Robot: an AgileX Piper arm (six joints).
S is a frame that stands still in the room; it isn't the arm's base.
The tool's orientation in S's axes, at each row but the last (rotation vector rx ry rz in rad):
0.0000, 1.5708, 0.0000
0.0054, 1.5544, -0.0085
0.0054, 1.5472, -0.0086
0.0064, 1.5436, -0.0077
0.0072, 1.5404, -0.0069
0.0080, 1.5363, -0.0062
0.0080, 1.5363, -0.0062
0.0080, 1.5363, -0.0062
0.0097, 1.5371, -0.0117
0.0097, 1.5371, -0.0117
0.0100, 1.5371, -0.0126
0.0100, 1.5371, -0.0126
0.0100, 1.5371, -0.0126
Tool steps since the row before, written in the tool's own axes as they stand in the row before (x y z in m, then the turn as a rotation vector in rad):
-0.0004, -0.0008, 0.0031, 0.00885, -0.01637, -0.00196
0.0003, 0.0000, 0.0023, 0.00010, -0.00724, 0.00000
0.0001, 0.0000, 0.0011, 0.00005, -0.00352, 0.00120
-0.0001, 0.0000, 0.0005, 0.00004, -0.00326, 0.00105
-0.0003, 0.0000, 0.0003, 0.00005, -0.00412, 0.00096
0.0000, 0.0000, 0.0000, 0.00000, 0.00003, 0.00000
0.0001, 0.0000, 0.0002, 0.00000, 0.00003, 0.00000
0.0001, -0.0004, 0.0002, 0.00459, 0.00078, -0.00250
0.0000, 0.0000, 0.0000, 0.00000, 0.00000, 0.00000
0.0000, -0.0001, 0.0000, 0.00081, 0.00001, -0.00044
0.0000, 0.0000, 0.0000, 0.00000, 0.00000, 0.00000
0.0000, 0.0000, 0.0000, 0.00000, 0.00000, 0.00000
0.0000, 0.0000, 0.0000, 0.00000, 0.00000, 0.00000
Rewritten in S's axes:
0.0031, -0.0008, 0.0004, -0.00196, -0.01637, -0.00885
0.0023, 0.0000, -0.0003, -0.00006, -0.00724, -0.00009
0.0011, 0.0000, -0.0001, 0.00117, -0.00353, -0.00001
0.0005, 0.0000, 0.0001, 0.00102, -0.00327, -0.00001
0.0003, 0.0000, 0.0003, 0.00092, -0.00413, -0.00002
0.0000, 0.0000, 0.0000, 0.00000, 0.00003, 0.00000
0.0002, 0.0000, -0.0001, 0.00000, 0.00003, 0.00000
0.0002, -0.0004, -0.0001, -0.00233, 0.00081, -0.00467
0.0000, 0.0000, 0.0000, 0.00000, 0.00000, 0.00000
0.0000, -0.0001, 0.0000, -0.00041, 0.00001, -0.00082
0.0000, 0.0000, 0.0000, 0.00000, 0.00000, 0.00000
0.0000, 0.0000, 0.0000, 0.00000, 0.00000, 0.00000
0.0000, 0.0000, 0.0000, 0.00000, 0.00000, 0.00000

